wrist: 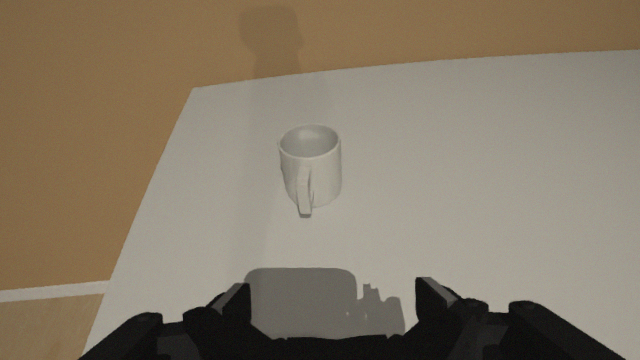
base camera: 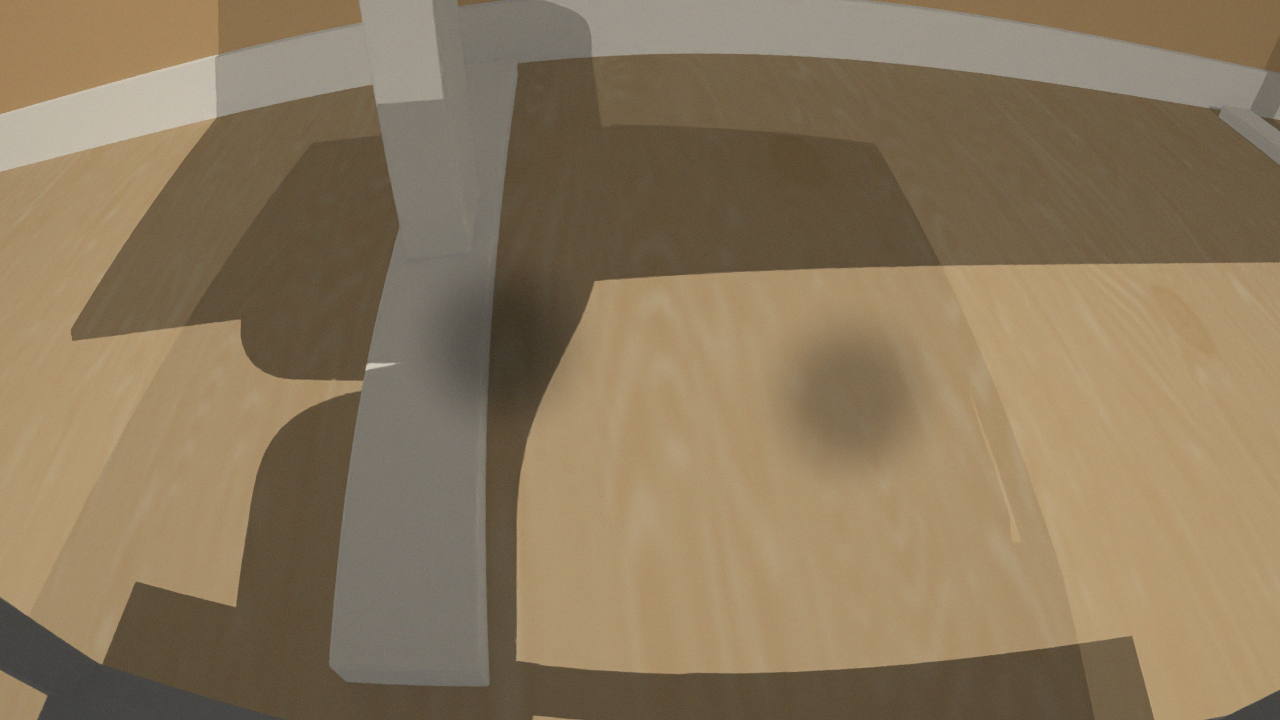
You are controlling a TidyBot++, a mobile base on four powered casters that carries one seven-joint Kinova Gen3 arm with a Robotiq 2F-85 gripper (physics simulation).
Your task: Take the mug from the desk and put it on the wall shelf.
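Note:
A white mug (wrist: 320, 175) stands upright on the pale desk (wrist: 475, 175) in the wrist view, left of the middle and not far from the desk's left and back edges. Its handle faces the gripper, and its open top shows. My gripper (wrist: 333, 299) is open, with its two black fingers wide apart at the bottom of the wrist view. It is on the near side of the mug, above the desk, apart from the mug. The wall shelf does not show in either view.
In the base camera view a grey desk leg with a long foot (base camera: 411, 519) stands on the wooden floor (base camera: 733, 501), left of the middle. A white baseboard (base camera: 760, 31) runs along the wall behind it. The orange-brown wall (wrist: 100, 125) rises behind the desk.

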